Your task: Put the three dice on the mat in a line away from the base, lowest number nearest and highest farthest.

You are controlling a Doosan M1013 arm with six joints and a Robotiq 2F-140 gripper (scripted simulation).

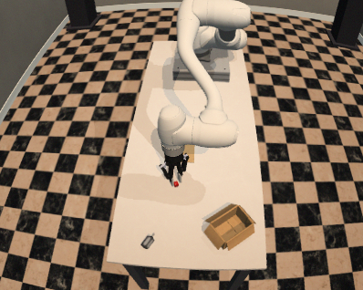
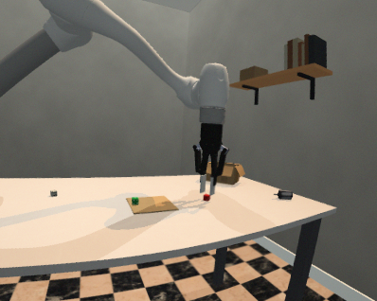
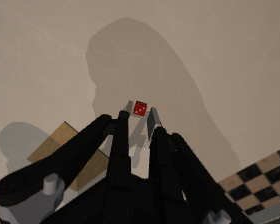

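Right now my hand is 5 cm above the red die. From my hand the other things lie so: green die: 25 cm behind, 1 cm to the right, 4 cm below; dark object: 30 cm ahead, 7 cm to the right, 4 cm below; tan mat: 20 cm behind, 1 cm to the right, 6 cm below.
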